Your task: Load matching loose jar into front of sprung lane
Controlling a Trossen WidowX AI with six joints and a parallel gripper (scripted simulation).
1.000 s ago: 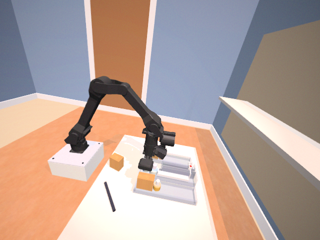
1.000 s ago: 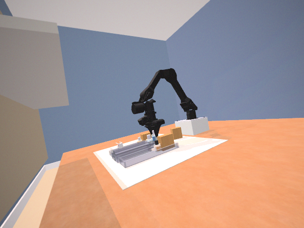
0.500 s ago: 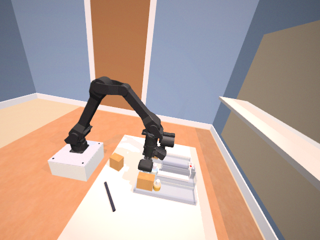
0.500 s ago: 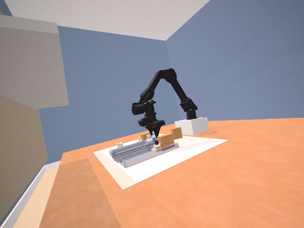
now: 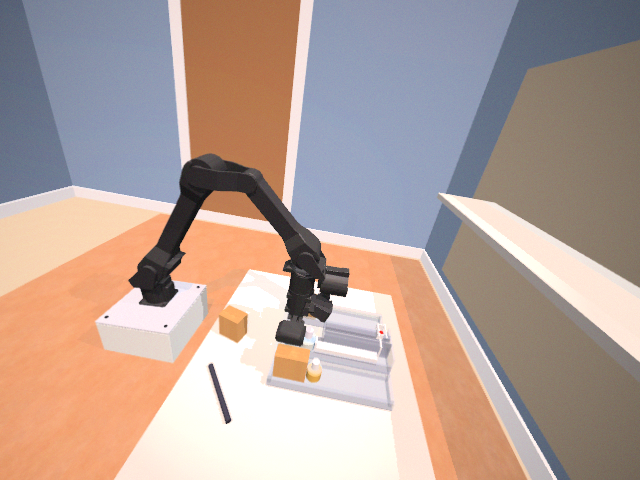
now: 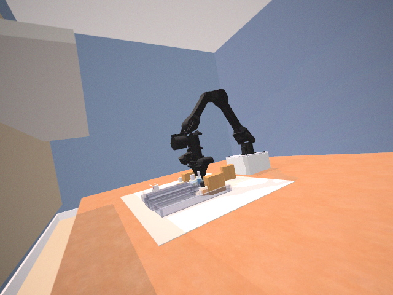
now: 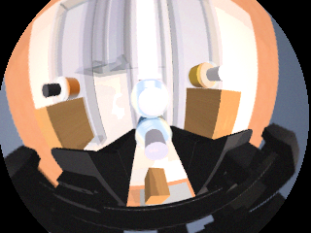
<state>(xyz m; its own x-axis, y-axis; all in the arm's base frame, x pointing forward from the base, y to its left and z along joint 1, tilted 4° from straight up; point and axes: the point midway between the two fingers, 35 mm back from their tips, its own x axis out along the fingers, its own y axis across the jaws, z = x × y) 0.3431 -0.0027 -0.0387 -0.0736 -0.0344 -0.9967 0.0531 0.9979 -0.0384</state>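
Now: gripper tip 140 mm short of the grey lane rack, 20 mm to the right of it and 20 mm above it. The rest, counted from my gripper tip: red mark: 230 mm ahead, 30 mm to the left, 30 mm above; shelf: 500 mm ahead, 30 mm to the right, 330 mm above; dark rod: 130 mm behind, 150 mm to the right, 30 mm below.
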